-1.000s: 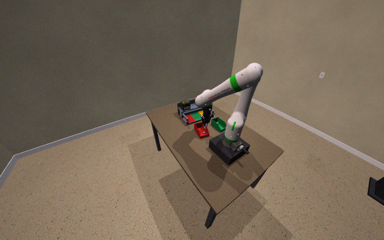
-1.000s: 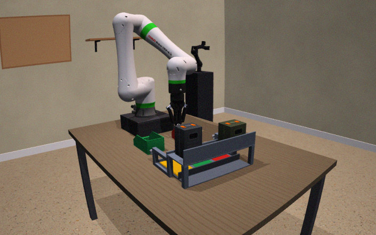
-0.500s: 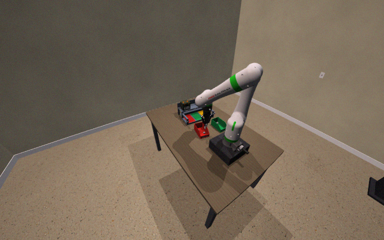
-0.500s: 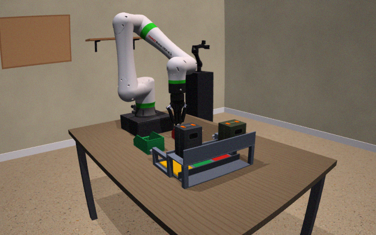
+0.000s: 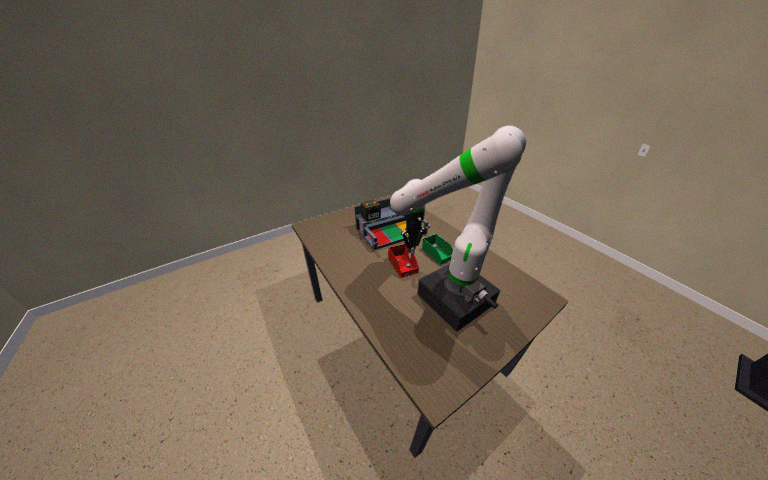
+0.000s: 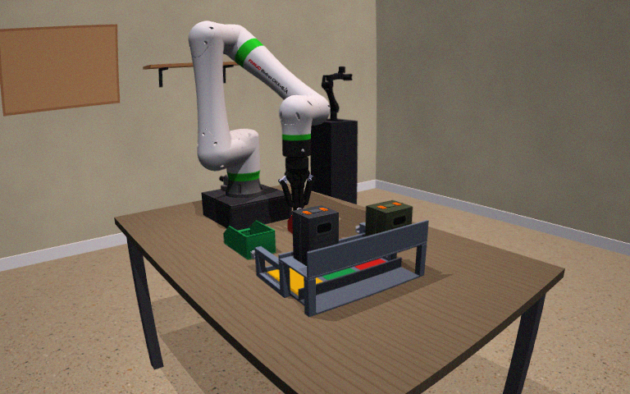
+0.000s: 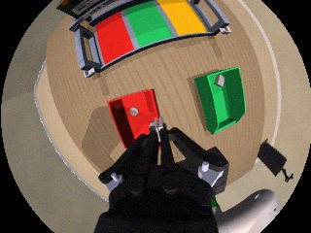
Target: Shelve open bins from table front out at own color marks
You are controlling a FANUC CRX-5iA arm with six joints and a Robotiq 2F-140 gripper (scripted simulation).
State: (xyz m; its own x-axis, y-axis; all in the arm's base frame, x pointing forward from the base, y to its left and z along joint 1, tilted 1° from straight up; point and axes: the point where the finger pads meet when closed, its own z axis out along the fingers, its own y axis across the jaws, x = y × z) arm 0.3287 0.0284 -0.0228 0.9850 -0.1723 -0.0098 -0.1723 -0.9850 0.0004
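My hand is 5 cm to the right of the red bin and 4 cm above it. The rest, counted from my hand: green bin: 18 cm to the right, 4 cm below, 2 cm behind; olive box: 39 cm ahead, 7 cm above, 3 cm to the left; black box: 37 cm ahead, 20 cm to the right, 9 cm above.
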